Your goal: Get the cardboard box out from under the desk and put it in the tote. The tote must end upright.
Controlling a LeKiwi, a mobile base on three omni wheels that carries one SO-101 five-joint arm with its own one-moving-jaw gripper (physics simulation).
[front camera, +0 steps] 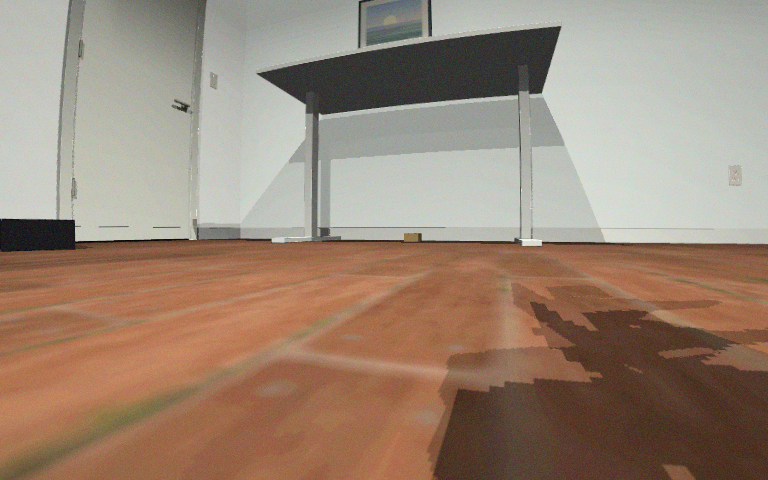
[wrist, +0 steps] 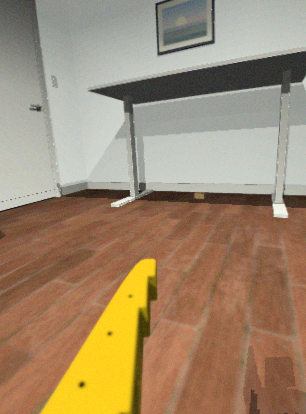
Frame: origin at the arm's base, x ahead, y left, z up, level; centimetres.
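Seen in the pictures: hand, its tool point: (wrist: 156,274).
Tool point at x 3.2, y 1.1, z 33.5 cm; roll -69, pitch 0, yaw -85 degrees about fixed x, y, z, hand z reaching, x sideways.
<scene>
Offsets run from my tool point to a thing's top centre. "spot": to the spot under its first point. Level surfaces: height alone.
A small tan cardboard box (front camera: 412,237) (wrist: 199,196) sits on the floor under the desk {dz +50.1 cm} (front camera: 419,73) (wrist: 200,80), between its two legs and near the back wall. The black tote {dx +104.4, dy +122.7, dz -32.5 cm} (front camera: 36,234) stands on the floor at the left edge of the front view, cut off by the frame; it looks upright. My gripper (wrist: 156,265) shows one notched yellow jaw in the wrist view, with the moving jaw out of the picture, so it is fully open. It is empty and far from the box.
The desk's left leg (front camera: 311,169) (wrist: 131,150) and right leg {spot: dx +173.3, dy -70.2, dz +0.8 cm} (front camera: 525,158) (wrist: 282,145) stand on white feet either side of the box. A door (front camera: 133,124) (wrist: 20,110) is at the left. A framed picture (front camera: 394,21) (wrist: 185,25) hangs above the desk. A dark shadow falls on the floor at the front right.
</scene>
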